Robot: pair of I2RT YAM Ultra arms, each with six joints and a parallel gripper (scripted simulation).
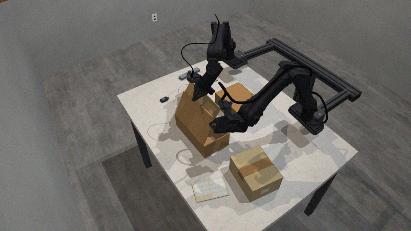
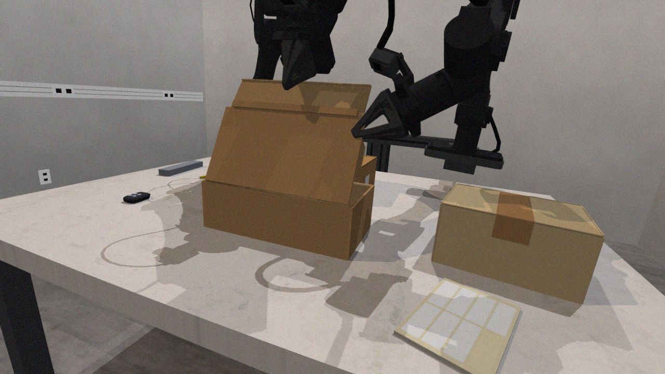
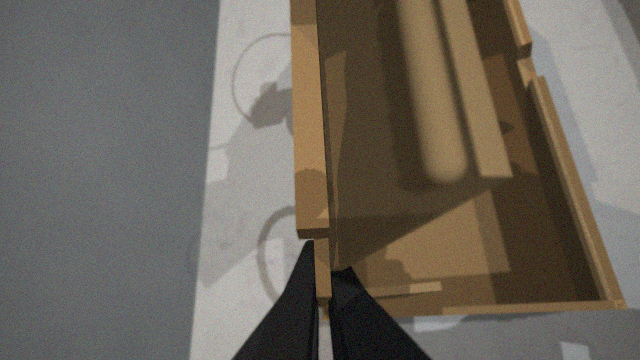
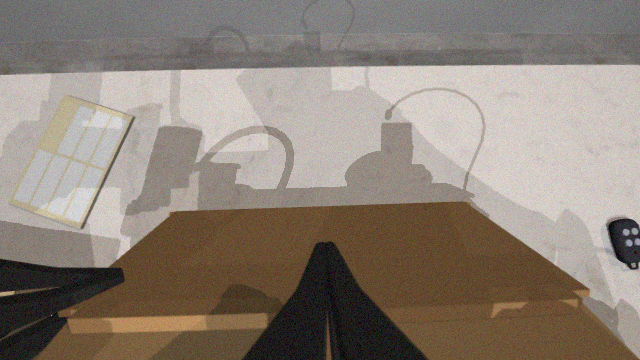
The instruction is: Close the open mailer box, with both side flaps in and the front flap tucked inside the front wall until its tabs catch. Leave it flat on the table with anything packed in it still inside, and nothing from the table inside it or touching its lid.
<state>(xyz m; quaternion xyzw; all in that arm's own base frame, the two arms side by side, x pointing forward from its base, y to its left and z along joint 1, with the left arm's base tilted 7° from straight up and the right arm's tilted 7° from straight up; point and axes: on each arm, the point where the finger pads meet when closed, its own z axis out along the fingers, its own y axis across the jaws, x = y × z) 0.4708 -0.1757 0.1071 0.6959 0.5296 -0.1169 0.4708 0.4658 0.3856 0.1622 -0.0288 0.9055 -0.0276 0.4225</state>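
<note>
My right gripper is now 1 cm short of the grey block and 25 cm above it. The rest, counted from my right hand: key fob 37 cm to the right, 25 cm below; then label sheet 12 cm ahead, 31 cm to the left, 26 cm below; then pencil 29 cm behind, 37 cm to the right, 26 cm below.
</note>
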